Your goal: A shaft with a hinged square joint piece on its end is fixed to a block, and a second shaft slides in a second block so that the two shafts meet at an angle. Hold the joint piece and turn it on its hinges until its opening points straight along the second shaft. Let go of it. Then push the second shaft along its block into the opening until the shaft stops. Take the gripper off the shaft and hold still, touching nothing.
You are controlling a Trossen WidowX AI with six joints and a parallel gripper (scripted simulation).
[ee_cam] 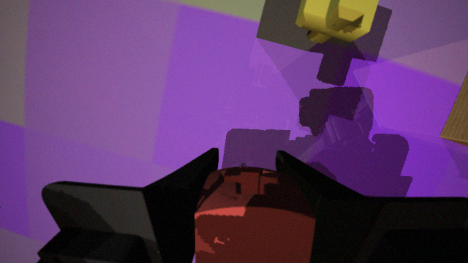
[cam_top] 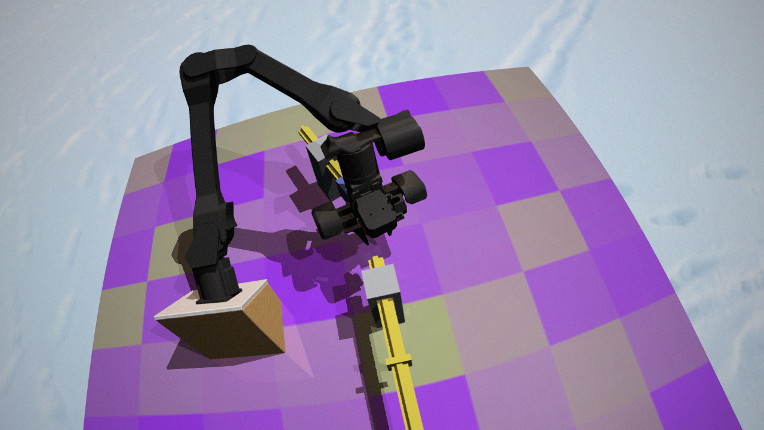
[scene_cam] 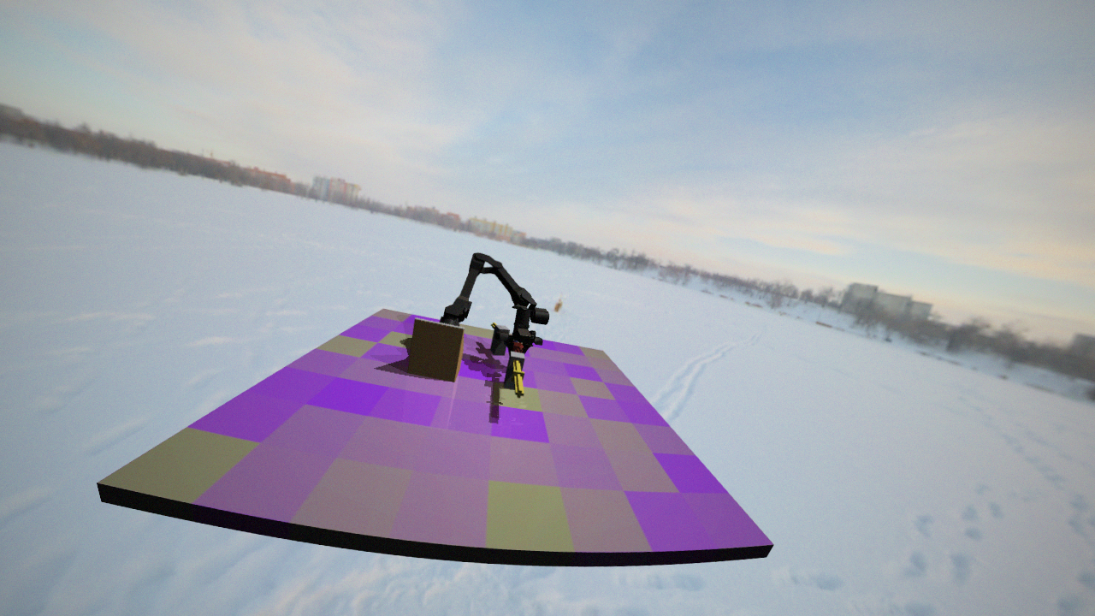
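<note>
My gripper tip is now 4 cm below the red square joint piece, 2 cm to the right of it and 1 cm past it.
</note>
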